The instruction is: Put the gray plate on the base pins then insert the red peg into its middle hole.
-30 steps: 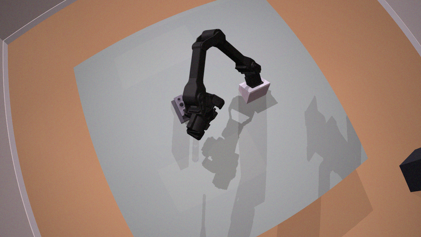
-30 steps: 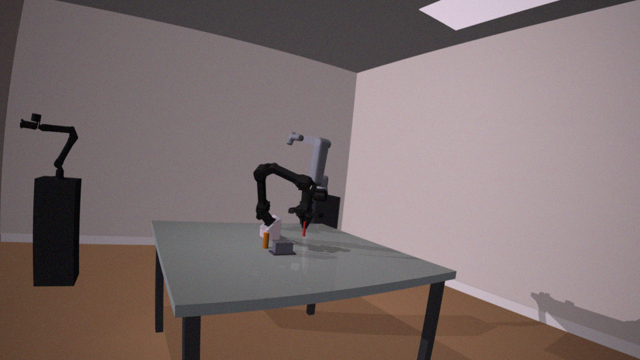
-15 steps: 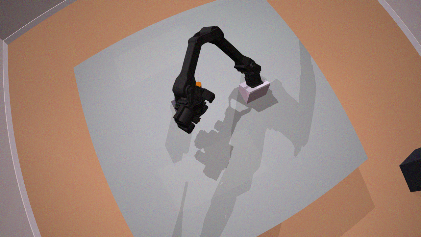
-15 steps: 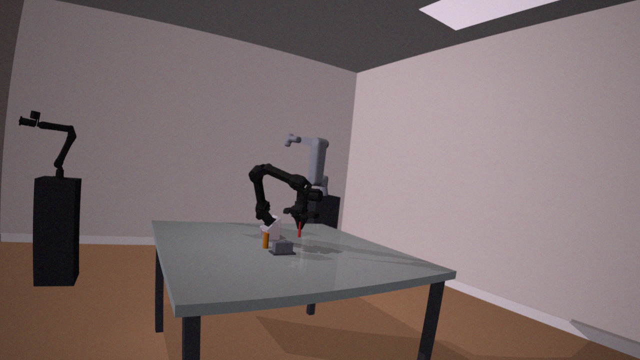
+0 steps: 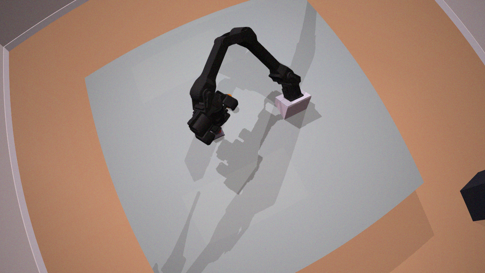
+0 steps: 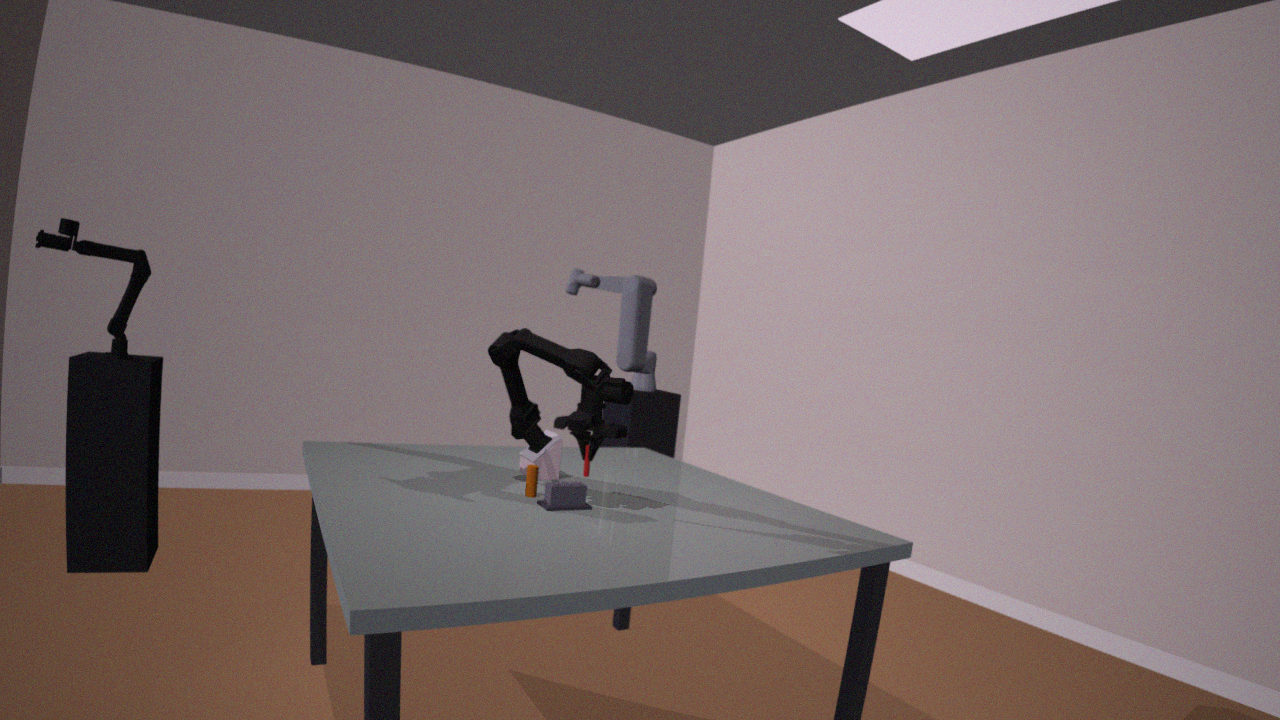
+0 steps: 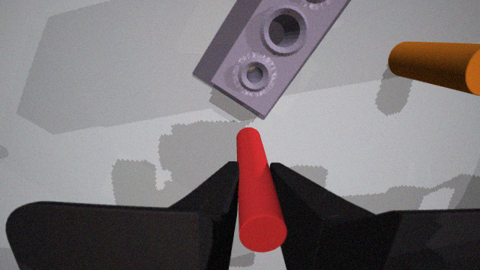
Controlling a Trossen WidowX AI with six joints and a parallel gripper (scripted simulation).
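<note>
Now: gripper tip 2 cm short of the gray plate, 6 cm to the left of it and 7 cm above it. From my gripper tip the other things lie so: base: 2 cm ahead, 6 cm to the right, 11 cm below; orange cylinder: 9 cm behind, 11 cm to the right, 7 cm below; red peg: right at my gripper tip.
</note>
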